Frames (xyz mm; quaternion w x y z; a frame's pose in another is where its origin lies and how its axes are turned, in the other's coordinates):
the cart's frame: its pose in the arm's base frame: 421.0 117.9 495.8 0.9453 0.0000 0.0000 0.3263
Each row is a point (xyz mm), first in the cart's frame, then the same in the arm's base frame.
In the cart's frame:
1: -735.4 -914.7 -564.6
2: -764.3 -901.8 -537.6
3: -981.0 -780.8 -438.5
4: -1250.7 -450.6 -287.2
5: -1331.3 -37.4 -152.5
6: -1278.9 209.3 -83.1
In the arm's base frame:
1: 406.4 -1055.7 -68.8
2: 375.7 -1063.3 -41.8
3: 130.5 -1101.8 57.3
4: -285.4 -1008.3 208.6
5: -603.8 -732.8 343.3
6: -714.7 -506.3 412.7

